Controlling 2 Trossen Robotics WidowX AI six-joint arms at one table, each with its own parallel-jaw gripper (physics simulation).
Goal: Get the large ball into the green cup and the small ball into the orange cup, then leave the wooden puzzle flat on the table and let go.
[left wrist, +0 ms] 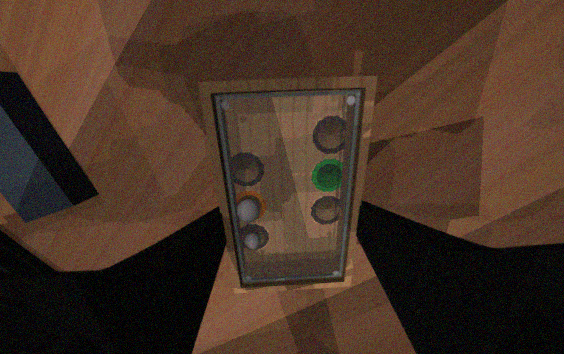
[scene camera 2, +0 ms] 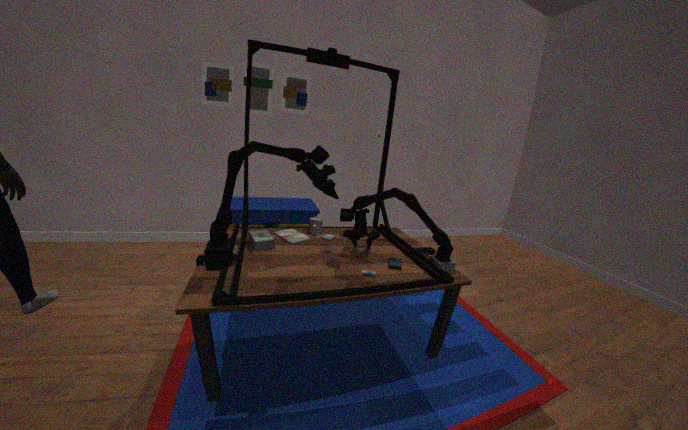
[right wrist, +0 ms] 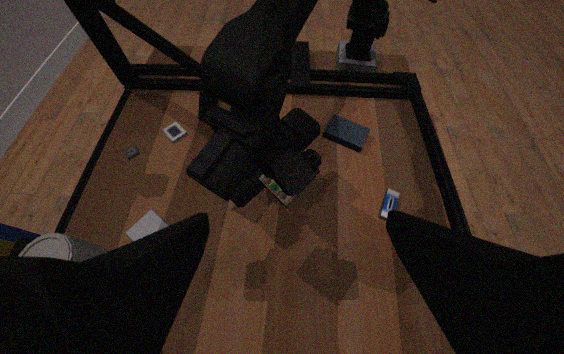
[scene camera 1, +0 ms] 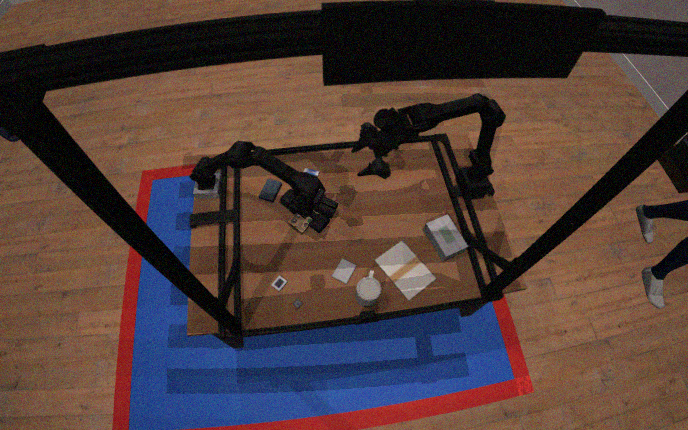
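Where they show: left gripper, fingertip midpoint: [left wrist: 289, 209] [scene camera 2: 361, 249] [scene camera 1: 302, 219]; right gripper, fingertip midpoint: [scene camera 2: 334, 196] [right wrist: 298, 220] [scene camera 1: 354, 163]; left arm's base, link origin: [scene camera 2: 442, 259] [right wrist: 357, 52] [scene camera 1: 206, 182]; right arm's base, link origin: [scene camera 2: 219, 244] [scene camera 1: 475, 176].
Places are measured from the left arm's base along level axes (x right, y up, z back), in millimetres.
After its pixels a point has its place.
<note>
The wooden puzzle [left wrist: 295, 84] @(x 122, y -11, z -428 mm) [scene camera 1: 300, 223] @(x 188, y -14, z -378 mm) [scene camera 2: 361, 252] @(x 105, y -9, z -409 mm) [right wrist: 275, 189] @(x 163, y -18, z -423 mm) has a clear cover and is held tilted above the table. In the left wrist view the large ball [left wrist: 247, 211] @(x 152, y -15, z -372 mm) is at the orange cup [left wrist: 261, 200] @(x 150, y -11, z -384 mm). The small ball [left wrist: 252, 241] @(x 169, y -18, z -358 mm) is at the dark cup just below it. The green cup [left wrist: 327, 175] @(x 161, y -16, z -415 mm) on the right side holds no ball. My left gripper [left wrist: 289, 209] @(x 167, y -23, z -386 mm) is shut on the puzzle's two long sides. My right gripper [right wrist: 298, 220] @(x 130, y 264, z -568 mm) [scene camera 1: 356, 162] @(x 130, y 264, z -568 mm) is open and empty, well above the table and apart from the puzzle.
A dark blue box [scene camera 1: 270, 190] @(x 31, y -23, z -257 mm) [right wrist: 346, 132] @(x 28, y -23, z -262 mm) and a blue-white block [scene camera 1: 311, 172] @(x -55, y -28, z -418 mm) [right wrist: 390, 203] @(x -58, y -29, z -417 mm) lie near my left arm. A white mug [scene camera 1: 368, 290] @(x 471, y 43, z -603 mm), a white pad [scene camera 1: 344, 270] @(x 370, y -35, z -533 mm), an open book [scene camera 1: 393, 261] @(x 343, y -32, z -710 mm) and a grey box [scene camera 1: 446, 248] @(x 318, y 8, z -901 mm) are also on the table. Black frame bars border it.
</note>
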